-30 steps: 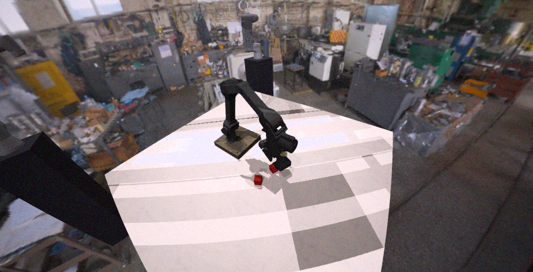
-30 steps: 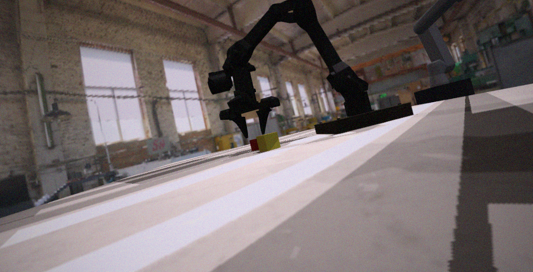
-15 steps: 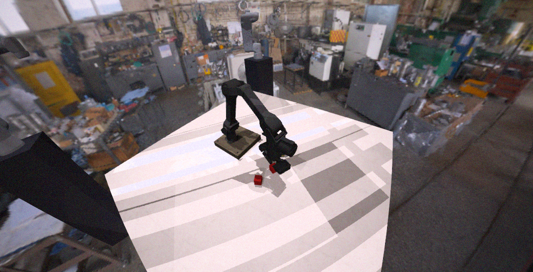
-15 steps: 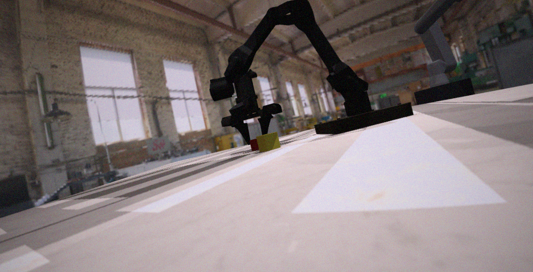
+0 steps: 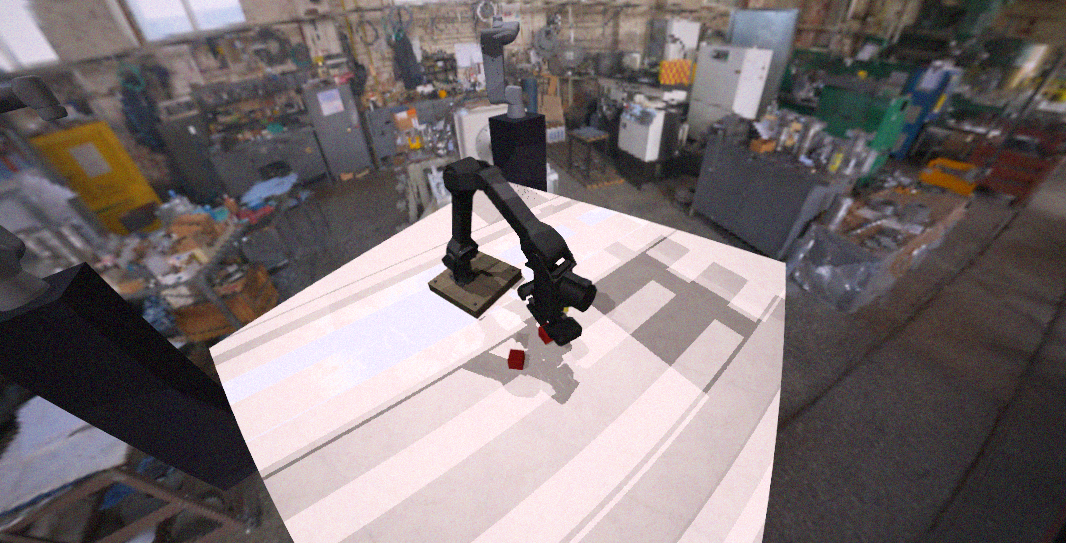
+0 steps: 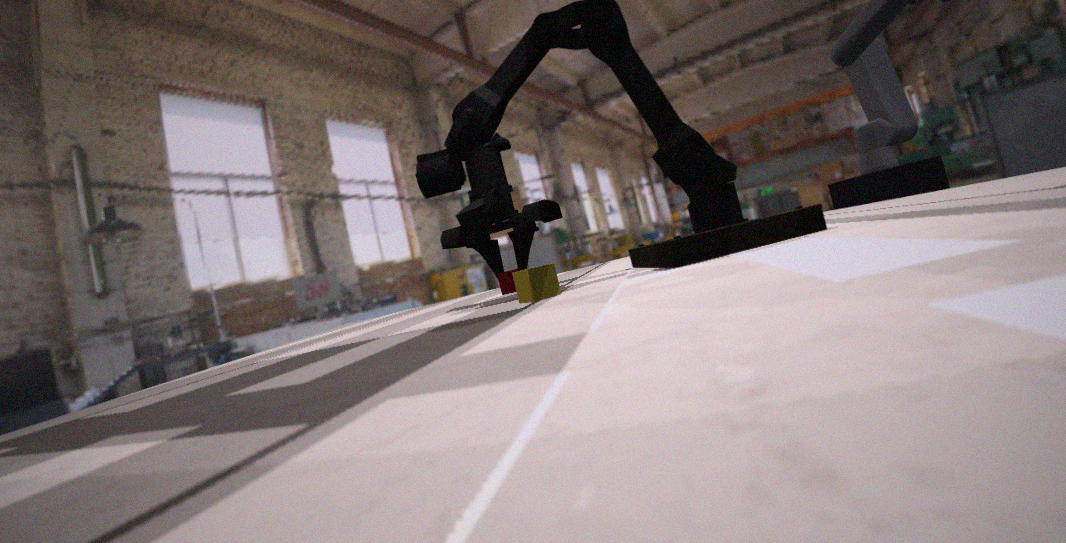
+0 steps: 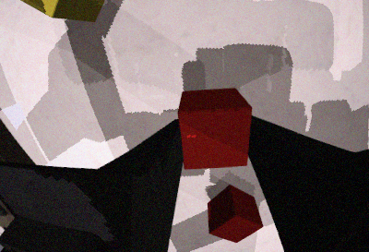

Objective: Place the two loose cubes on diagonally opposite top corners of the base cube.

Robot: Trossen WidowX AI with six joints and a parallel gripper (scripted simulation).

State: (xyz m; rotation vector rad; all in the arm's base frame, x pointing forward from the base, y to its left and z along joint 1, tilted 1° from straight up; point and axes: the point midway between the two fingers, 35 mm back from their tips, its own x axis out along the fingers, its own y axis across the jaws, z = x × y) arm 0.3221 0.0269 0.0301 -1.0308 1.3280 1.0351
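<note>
My gripper tip is now 5 cm past the yellow cube, 11 cm to the right of it and 1 cm above it.
</note>
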